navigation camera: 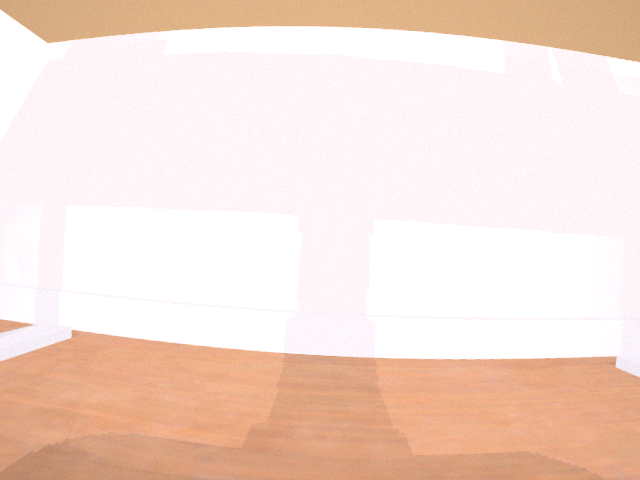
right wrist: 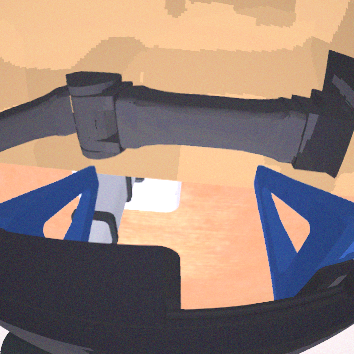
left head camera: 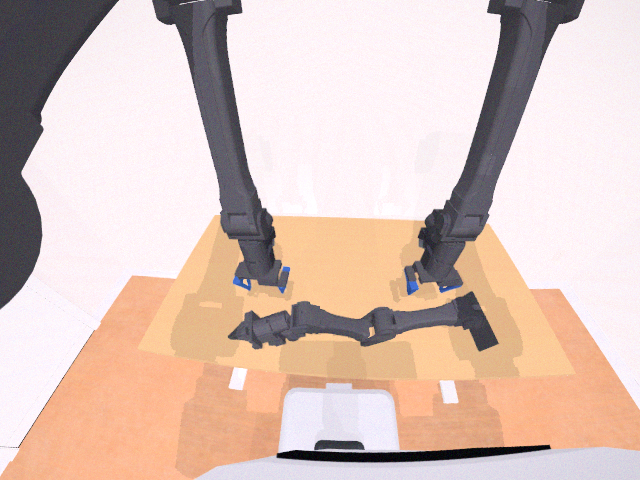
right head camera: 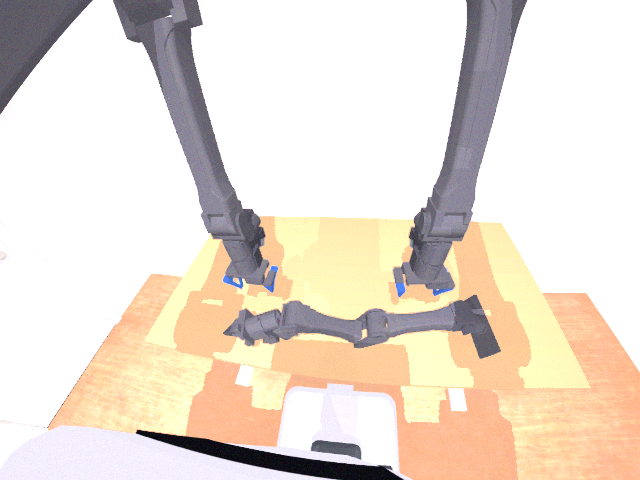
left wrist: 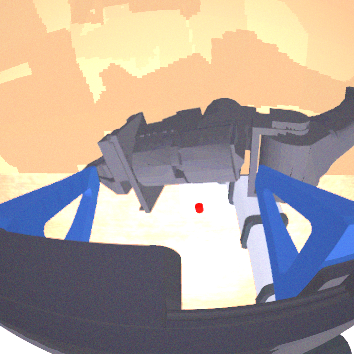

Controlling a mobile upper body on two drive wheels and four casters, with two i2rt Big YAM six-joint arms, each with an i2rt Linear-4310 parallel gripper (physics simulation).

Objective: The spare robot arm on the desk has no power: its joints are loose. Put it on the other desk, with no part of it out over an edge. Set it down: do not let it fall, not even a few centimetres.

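The dark grey spare arm lies stretched across the wooden desk, its plate-like base at the right and its pointed end at the left, near the desk's edge on the robot's side. My left gripper is open and empty, above the desk near the spare arm's narrow end. My right gripper is open and empty, above the desk near the link beside the base. Neither touches the spare arm, as far as I can see. The other desk cannot be made out.
The robot's white base stands by the desk's lower edge, on the brown wood floor. A large dark shape fills the upper left. White frame feet show at the sides of the navigation view, under the desk's underside.
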